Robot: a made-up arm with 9 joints.
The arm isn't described. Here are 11 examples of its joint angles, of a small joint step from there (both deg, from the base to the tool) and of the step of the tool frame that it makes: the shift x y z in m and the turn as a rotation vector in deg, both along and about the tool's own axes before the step.
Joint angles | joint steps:
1: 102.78 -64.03 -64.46 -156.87 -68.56 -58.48 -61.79 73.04 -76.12 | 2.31 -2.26 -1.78 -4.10 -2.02 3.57 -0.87 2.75 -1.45
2: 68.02 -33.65 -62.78 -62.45 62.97 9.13 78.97 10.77 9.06 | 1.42 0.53 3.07 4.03 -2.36 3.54 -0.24 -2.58 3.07
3: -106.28 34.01 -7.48 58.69 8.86 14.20 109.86 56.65 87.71 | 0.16 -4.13 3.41 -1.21 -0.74 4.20 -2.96 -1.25 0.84
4: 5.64 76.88 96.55 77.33 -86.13 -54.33 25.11 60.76 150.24 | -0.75 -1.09 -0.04 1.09 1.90 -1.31 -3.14 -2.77 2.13
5: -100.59 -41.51 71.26 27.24 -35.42 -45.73 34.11 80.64 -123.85 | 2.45 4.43 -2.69 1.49 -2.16 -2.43 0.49 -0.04 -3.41
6: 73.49 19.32 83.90 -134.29 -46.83 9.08 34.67 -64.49 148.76 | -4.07 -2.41 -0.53 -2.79 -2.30 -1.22 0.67 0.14 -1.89
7: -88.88 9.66 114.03 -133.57 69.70 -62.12 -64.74 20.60 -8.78 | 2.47 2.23 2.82 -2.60 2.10 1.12 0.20 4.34 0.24
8: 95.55 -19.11 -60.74 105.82 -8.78 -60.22 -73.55 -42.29 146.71 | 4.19 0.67 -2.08 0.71 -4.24 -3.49 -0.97 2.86 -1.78
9: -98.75 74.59 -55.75 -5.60 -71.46 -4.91 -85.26 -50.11 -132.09 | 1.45 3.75 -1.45 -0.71 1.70 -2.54 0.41 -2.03 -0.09
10: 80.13 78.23 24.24 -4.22 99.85 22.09 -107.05 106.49 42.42 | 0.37 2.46 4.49 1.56 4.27 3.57 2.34 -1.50 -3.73
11: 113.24 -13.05 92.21 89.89 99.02 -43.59 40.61 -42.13 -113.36 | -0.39 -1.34 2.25 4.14 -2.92 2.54 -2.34 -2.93 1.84
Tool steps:
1: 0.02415 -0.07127 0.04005 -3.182 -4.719 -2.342
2: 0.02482 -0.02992 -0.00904 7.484 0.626 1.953
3: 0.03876 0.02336 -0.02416 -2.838 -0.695 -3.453
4: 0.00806 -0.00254 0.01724 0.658 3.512 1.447
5: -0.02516 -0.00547 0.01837 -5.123 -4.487 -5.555
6: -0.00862 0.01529 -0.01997 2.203 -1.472 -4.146
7: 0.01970 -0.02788 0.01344 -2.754 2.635 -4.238
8: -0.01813 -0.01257 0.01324 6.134 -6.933 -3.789
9: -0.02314 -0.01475 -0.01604 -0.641 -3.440 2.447
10: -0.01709 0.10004 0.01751 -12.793 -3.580 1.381
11: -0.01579 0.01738 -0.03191 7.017 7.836 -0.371
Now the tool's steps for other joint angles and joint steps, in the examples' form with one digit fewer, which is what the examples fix.
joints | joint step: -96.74 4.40 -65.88 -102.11 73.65 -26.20 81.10 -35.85 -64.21 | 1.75 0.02 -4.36 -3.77 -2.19 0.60 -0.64 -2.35 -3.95
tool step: -0.0301 -0.0065 0.0392 -4.13 -7.59 -2.62
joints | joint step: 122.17 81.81 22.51 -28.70 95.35 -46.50 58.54 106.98 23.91 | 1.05 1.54 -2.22 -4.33 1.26 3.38 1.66 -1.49 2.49
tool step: -0.0076 0.0215 0.0191 0.99 1.03 -6.25
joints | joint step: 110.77 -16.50 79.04 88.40 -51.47 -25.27 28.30 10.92 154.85 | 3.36 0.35 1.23 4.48 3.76 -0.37 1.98 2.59 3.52
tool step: -0.0037 -0.0037 0.0047 -2.43 3.50 0.13
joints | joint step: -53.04 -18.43 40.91 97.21 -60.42 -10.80 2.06 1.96 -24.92 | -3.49 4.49 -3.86 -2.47 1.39 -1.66 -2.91 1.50 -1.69
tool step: 0.0195 0.0207 0.0064 6.17 -2.46 -2.11
